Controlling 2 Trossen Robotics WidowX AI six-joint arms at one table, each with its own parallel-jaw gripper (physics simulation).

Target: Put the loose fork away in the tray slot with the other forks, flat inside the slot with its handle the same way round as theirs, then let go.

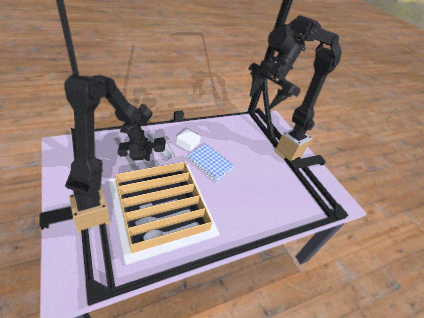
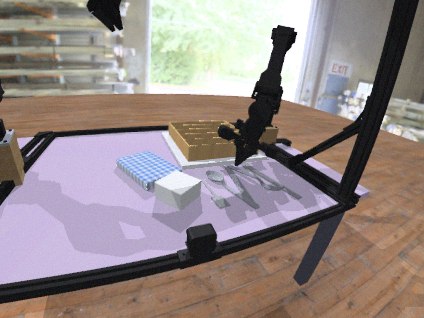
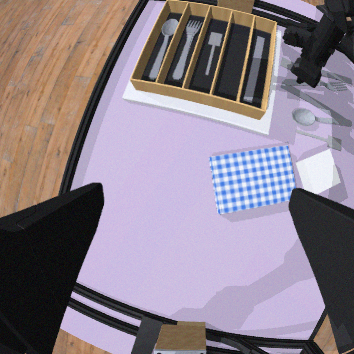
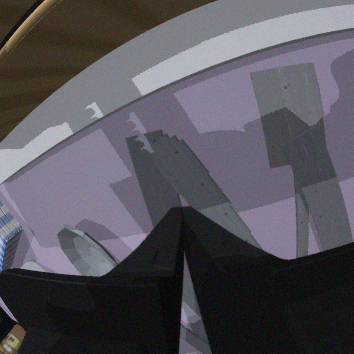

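The loose fork [image 2: 272,186] [image 3: 333,85] [image 4: 200,179] lies flat on the purple table among other loose cutlery, just beyond the tray's end. My right gripper [image 1: 138,154] [image 2: 239,162] [image 3: 297,82] [image 4: 180,215] is shut and empty, tip down right over the fork's handle; I cannot tell if it touches. The wooden tray [image 1: 151,170] [image 2: 207,153] [image 3: 197,95] has five slots. One fork [image 3: 186,46] [image 1: 151,219] lies in the slot beside the spoon's slot. My left gripper [image 1: 270,89] [image 3: 200,195] is open and empty, high above the table's far side.
A loose spoon [image 2: 215,176] [image 3: 305,117] [image 1: 166,154], a small spatula [image 2: 218,199] and two knives [image 2: 242,189] lie beside the fork. A white block [image 1: 188,139] [image 2: 177,188] and a blue checked box [image 1: 211,162] [image 2: 144,167] [image 3: 253,179] stand near. The tray rests on a white mat [image 1: 173,246].
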